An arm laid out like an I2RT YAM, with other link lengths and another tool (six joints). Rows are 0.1 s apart.
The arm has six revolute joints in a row. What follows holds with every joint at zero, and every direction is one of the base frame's. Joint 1 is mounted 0.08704 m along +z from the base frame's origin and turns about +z. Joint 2 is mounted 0.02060 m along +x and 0.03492 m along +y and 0.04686 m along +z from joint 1 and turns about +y. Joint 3 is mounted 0.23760 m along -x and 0.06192 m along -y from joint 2 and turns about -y. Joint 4 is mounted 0.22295 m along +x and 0.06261 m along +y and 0.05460 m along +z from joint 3 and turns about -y. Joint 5 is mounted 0.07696 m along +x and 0.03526 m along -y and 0.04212 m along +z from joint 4 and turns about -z. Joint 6 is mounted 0.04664 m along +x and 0.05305 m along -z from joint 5 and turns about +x. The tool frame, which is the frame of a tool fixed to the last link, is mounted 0.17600 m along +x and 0.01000 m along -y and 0.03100 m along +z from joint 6; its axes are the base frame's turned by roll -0.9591, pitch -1.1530 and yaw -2.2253 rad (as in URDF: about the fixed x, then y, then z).
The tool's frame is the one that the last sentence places.
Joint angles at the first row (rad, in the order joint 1, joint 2, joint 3, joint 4, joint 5, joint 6):
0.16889, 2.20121, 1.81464, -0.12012, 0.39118, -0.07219
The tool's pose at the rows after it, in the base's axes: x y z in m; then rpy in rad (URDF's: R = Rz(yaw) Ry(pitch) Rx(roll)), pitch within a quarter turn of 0, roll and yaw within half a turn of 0:
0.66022, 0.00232, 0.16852, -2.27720, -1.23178, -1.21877
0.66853, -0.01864, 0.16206, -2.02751, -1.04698, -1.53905
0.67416, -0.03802, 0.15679, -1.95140, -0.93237, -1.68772
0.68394, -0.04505, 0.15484, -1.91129, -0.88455, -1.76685
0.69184, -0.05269, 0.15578, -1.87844, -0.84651, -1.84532
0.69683, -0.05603, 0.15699, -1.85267, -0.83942, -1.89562
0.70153, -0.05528, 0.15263, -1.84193, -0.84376, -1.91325
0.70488, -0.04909, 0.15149, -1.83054, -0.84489, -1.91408
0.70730, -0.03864, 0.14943, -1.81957, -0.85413, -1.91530
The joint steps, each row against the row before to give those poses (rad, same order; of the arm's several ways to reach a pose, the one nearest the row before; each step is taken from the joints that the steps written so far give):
-0.02979, 0.05111, 0.04961, 0.01795, -0.04023, 0.20093
-0.03699, 0.03793, 0.02426, 0.03784, -0.03883, 0.20558
-0.02266, 0.04017, 0.03464, 0.02154, 0.00805, 0.13083
-0.00274, 0.05989, 0.07847, -0.00275, 0.02300, 0.05922
0.00013, 0.05836, 0.09092, -0.01921, 0.03646, 0.05260
0.00415, 0.04053, 0.06011, -0.00705, 0.03212, 0.01562
0.00500, 0.03759, 0.04125, 0.00137, 0.01615, -0.00059
0.00915, 0.01723, 0.01736, 0.00777, 0.00298, -0.00363
0.01844, 0.01810, 0.01521, 0.00833, 0.01494, -0.00687

